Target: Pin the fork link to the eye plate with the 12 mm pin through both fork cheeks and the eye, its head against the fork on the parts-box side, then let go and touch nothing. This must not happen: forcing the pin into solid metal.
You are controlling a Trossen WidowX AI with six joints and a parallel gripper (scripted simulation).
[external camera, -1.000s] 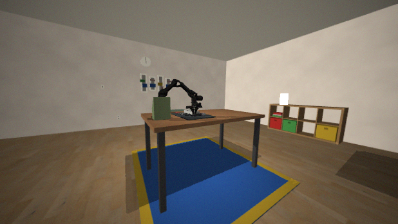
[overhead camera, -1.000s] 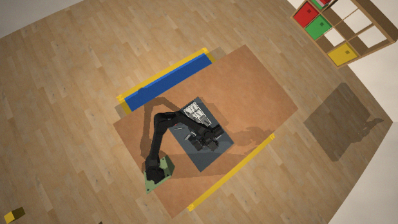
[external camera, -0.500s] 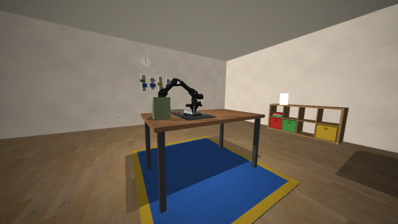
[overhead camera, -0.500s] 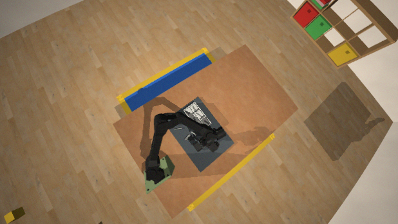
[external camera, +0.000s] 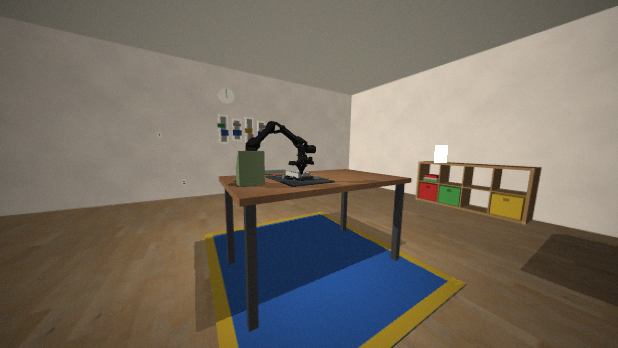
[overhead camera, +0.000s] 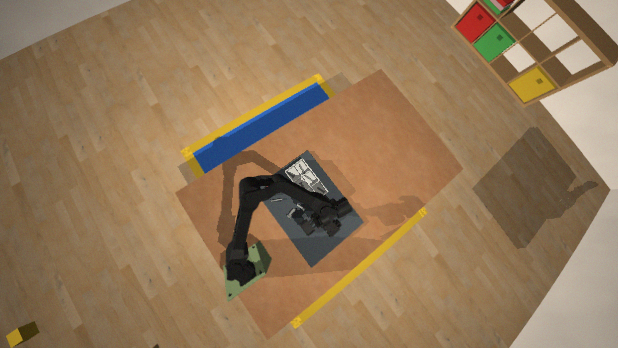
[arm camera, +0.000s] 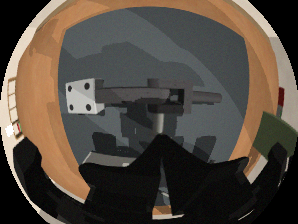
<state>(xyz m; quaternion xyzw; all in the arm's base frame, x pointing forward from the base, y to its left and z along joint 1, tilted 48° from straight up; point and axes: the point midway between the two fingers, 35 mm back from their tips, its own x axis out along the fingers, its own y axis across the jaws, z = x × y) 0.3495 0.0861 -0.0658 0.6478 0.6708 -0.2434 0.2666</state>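
Right now my hand is 10 mm to the left of the grey pin and 60 mm above it. The rest, counted from my hand: grey mat: 60 mm to the left, 70 mm below; then pale block: 100 mm ahead, 30 mm to the right, 50 mm below; then white parts box: 50 mm ahead, 170 mm to the left, 60 mm below.
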